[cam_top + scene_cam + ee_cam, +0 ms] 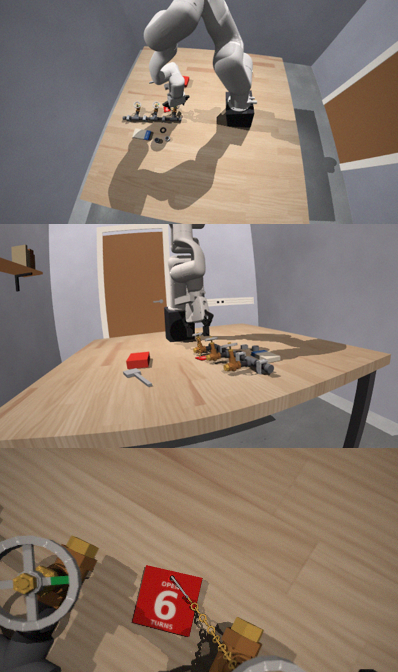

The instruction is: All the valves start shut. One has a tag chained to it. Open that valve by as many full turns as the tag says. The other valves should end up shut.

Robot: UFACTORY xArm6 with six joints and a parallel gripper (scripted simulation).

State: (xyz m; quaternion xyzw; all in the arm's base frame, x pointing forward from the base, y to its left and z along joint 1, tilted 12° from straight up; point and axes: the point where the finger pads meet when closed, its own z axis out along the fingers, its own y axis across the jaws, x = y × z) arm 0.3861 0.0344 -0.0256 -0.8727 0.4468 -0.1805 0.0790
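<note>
The red tag lies 8 cm ahead of my hand, 1 cm to the right of it and 8 cm below it. The rest, counted from my hand: grey hammer-like tool 21 cm ahead, 24 cm to the right, 8 cm below; then grey box 19 cm ahead, 21 cm to the left, 7 cm below; then red box 5 cm ahead, 25 cm to the right, 7 cm below.
</note>
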